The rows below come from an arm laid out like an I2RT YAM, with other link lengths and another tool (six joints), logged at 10 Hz.
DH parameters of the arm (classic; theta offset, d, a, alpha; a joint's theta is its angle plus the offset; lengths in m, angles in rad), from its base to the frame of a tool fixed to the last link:
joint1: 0 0.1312 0.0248 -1.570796
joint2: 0 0 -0.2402 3.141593
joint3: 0.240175 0 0.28 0
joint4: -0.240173 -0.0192 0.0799 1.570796
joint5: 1.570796 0.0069 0 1.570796
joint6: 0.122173 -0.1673 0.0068 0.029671
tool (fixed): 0 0.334 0 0
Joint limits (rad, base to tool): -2.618..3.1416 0..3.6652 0..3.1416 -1.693..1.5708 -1.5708..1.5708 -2.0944..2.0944
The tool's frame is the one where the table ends.
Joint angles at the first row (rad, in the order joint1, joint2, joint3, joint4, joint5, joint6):
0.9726 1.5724 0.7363 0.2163 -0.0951 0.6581
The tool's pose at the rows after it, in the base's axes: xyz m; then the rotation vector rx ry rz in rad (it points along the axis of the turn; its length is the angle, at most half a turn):
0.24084 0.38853 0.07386 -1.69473 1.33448 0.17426
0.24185 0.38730 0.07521 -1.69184 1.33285 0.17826
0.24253 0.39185 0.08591 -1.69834 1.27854 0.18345
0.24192 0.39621 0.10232 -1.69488 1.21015 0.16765
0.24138 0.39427 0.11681 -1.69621 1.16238 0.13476
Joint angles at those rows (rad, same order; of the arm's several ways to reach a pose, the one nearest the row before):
0.9649 1.5585 0.7378 0.2163 -0.0951 0.6443
0.9587 1.5524 0.7348 0.2163 -0.1027 0.6427
0.9541 1.5401 0.7439 0.2209 -0.1272 0.6091
0.9587 1.5111 0.7470 0.2300 -0.1319 0.5693
0.9603 1.4667 0.7425 0.2148 -0.1228 0.5293

